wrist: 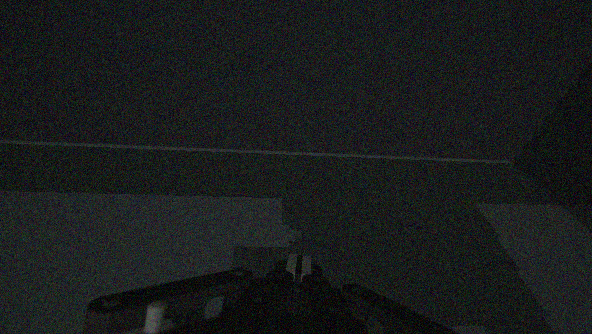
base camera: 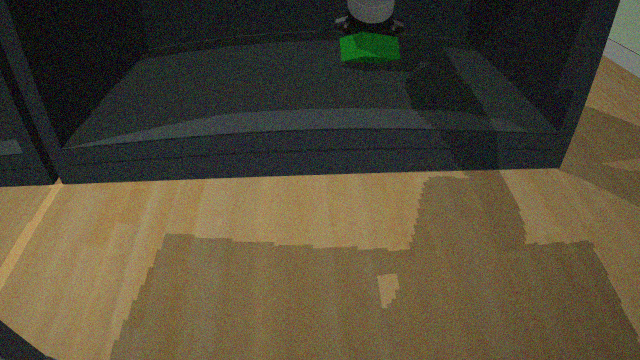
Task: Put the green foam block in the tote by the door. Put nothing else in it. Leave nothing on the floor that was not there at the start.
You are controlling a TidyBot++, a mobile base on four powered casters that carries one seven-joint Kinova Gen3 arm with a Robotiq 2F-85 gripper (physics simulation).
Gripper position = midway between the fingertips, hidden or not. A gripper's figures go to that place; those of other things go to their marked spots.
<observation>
My gripper [base camera: 368, 41]: 0.75 m from the lens. A green foam block [base camera: 367, 47]: 0.63 m from the lens.
</observation>
